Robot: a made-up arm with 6 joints.
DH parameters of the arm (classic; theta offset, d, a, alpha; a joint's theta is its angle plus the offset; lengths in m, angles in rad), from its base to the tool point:
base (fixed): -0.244 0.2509 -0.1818 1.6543
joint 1: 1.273 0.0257 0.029 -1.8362
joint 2: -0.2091 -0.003 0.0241 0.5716
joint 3: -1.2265 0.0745 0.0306 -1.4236
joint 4: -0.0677 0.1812 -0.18 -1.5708
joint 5: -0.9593 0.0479 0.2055 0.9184
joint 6: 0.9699 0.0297 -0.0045 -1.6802
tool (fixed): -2.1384 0.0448 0 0
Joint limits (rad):
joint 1: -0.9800..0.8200
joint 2: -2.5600..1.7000
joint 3: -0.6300..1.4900
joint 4: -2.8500..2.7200
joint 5: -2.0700..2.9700
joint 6: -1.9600..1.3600
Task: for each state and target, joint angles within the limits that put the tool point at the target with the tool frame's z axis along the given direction. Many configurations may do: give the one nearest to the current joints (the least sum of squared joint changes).
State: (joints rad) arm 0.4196 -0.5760 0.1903 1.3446 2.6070 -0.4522
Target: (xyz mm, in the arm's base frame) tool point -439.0 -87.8 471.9 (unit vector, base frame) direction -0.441 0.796 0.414
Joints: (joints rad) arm -0.1054 0.2416 0.7279 2.1739 2.9700 -0.1284
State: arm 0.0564 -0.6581 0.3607 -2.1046 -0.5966 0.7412
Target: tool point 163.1 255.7 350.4 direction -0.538 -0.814 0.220
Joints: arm -0.7450 0.3064 0.8158 -1.6089 -1.2110 0.3126
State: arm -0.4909 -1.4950 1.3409 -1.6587 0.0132 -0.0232
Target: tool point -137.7 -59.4 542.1 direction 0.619 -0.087 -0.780
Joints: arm -0.6256 -1.4228 1.2765 -0.9650 0.5290 0.3522
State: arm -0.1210 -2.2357 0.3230 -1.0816 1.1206 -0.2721
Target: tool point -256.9 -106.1 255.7 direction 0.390 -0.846 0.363
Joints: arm -0.0043 -1.5284 0.6589 -1.3495 1.7996 -0.0215
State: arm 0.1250 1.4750 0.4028 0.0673 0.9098 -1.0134
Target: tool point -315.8 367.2 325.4 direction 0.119 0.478 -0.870
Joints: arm -0.7307 1.7000 0.4590 0.8230 0.0851 -1.9109
